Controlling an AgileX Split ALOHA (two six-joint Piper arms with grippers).
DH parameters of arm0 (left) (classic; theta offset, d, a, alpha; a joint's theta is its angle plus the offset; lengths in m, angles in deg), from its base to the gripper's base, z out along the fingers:
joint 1: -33.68 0.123 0 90
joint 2: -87.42 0 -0.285 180
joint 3: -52.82 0 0.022 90
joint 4: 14.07 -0.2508 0 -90
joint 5: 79.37 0 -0.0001 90
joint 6: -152.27 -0.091 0 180
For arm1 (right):
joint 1: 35.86 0.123 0 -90
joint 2: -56.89 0 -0.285 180
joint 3: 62.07 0 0.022 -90
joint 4: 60.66 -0.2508 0 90
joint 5: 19.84 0 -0.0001 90
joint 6: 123.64 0.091 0 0
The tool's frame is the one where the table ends.
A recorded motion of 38 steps. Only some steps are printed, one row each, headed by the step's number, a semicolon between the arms.
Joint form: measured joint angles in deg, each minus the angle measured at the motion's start. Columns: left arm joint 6, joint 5, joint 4, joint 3, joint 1, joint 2; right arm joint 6, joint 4, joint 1, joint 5, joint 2, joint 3.
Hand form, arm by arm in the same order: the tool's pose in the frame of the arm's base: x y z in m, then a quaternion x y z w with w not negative. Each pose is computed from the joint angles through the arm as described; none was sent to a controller.
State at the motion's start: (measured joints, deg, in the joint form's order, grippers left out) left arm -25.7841 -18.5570 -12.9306 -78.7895 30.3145 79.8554; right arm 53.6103 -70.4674 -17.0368 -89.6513 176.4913 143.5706
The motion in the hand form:
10: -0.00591 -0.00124 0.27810 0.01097 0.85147 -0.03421 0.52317; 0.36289 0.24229 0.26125 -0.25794 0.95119 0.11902 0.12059
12: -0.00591 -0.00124 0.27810 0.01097 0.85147 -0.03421 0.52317; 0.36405 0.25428 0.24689 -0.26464 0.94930 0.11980 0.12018
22: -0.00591 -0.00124 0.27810 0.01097 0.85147 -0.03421 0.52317; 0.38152 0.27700 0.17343 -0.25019 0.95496 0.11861 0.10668
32: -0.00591 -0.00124 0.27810 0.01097 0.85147 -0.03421 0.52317; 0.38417 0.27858 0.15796 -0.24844 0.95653 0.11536 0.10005
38: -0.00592 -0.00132 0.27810 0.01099 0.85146 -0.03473 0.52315; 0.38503 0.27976 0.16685 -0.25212 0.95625 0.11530 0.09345
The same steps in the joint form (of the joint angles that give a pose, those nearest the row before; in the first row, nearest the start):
10: 0.00 0.00 0.00 0.00 0.00 0.00; 1.39 -0.14 13.04 4.87 4.05 0.00
12: 0.00 0.00 0.00 0.00 0.00 0.00; 1.51 -0.14 14.30 6.96 6.05 0.00
22: 0.00 0.00 0.00 0.00 0.00 0.00; 2.75 -0.79 15.50 15.28 15.70 0.00
32: 0.00 0.00 0.00 0.00 0.00 0.00; 2.75 -0.79 15.50 16.36 17.62 0.00
38: 0.00 0.00 0.06 0.00 0.00 0.00; 2.75 -0.79 15.50 13.47 17.62 2.15

